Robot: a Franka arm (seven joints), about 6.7 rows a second.
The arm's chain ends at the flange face. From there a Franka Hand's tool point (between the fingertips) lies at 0.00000 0.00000 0.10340 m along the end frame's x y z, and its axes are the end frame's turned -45 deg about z.
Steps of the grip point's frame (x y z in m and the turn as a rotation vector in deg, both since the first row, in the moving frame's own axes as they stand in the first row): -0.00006 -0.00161 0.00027 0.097 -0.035 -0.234; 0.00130 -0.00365 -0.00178 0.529 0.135 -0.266; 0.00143 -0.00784 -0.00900 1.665 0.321 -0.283; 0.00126 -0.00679 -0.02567 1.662 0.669 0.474; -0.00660 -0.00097 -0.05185 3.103 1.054 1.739; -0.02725 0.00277 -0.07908 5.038 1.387 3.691; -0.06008 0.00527 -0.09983 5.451 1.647 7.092; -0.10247 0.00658 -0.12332 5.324 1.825 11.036
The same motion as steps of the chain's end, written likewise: -0.00101 -0.00102 0.00027 0.044 -0.093 -0.234; -0.00116 -0.00265 -0.00178 0.470 -0.279 -0.266; -0.00281 -0.00403 -0.00895 1.404 -0.950 -0.283; -0.00266 -0.00271 -0.02562 1.648 -0.702 0.474; -0.00282 0.00932 -0.05168 2.939 -1.449 1.739; -0.01292 0.02956 -0.07865 4.543 -2.582 3.691; -0.03448 0.05553 -0.09932 5.019 -2.690 7.092; -0.06425 0.08659 -0.12282 5.055 -2.474 11.036
